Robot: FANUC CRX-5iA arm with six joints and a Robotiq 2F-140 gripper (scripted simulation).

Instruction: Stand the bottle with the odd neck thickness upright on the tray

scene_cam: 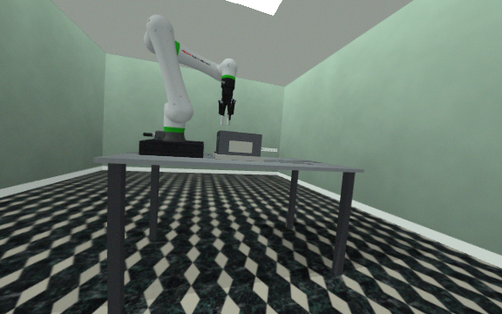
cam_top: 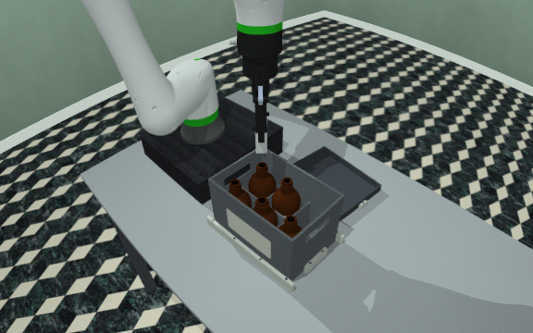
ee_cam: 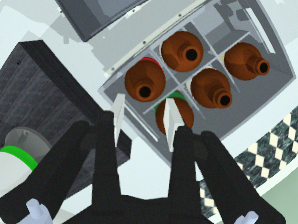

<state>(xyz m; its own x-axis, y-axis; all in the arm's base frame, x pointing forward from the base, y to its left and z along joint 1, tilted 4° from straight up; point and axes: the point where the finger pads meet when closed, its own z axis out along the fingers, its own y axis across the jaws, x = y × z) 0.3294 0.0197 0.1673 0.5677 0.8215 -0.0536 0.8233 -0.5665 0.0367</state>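
My hand is 170 mm above the brown bottle, 100 mm short of it and 70 mm to the left of it. Also, from my hand: glass bottle 170 mm below; then crate 170 mm below, 100 mm ahead, 30 mm to the right; then dark grey tray 240 mm below, 230 mm to the left, 40 mm ahead.
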